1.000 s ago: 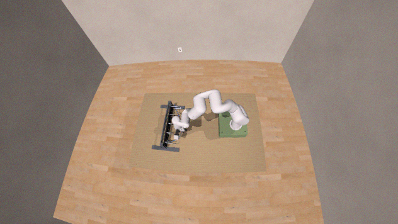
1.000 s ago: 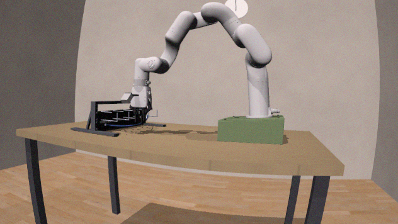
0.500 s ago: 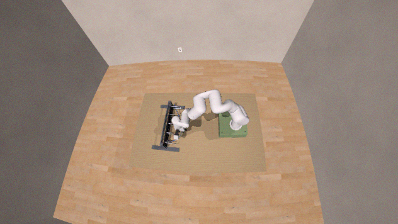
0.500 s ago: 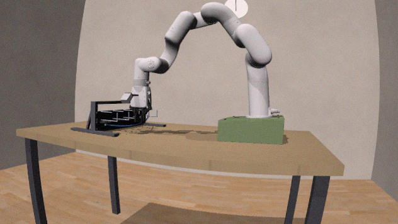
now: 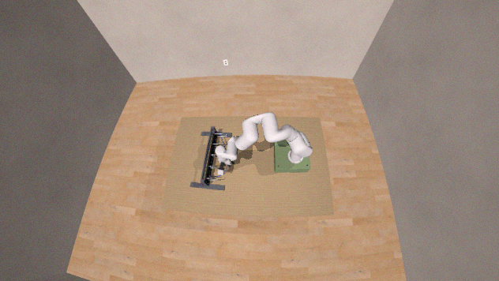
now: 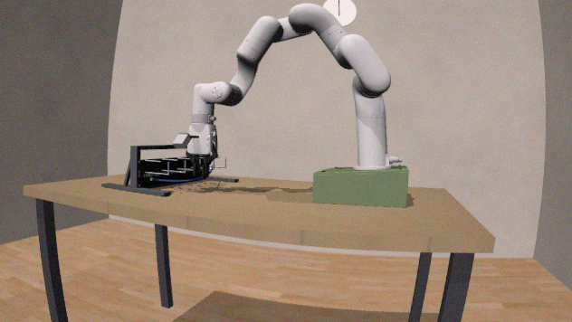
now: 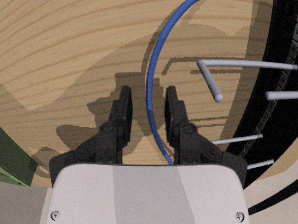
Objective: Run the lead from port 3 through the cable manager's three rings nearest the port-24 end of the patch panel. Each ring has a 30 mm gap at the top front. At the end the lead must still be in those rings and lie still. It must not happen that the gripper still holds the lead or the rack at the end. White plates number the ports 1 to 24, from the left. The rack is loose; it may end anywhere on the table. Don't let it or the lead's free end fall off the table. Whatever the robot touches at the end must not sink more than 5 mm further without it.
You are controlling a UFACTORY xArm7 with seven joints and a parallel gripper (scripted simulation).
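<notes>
The black rack lies 15 cm ahead of my hand and 8 cm to the right of it.
</notes>
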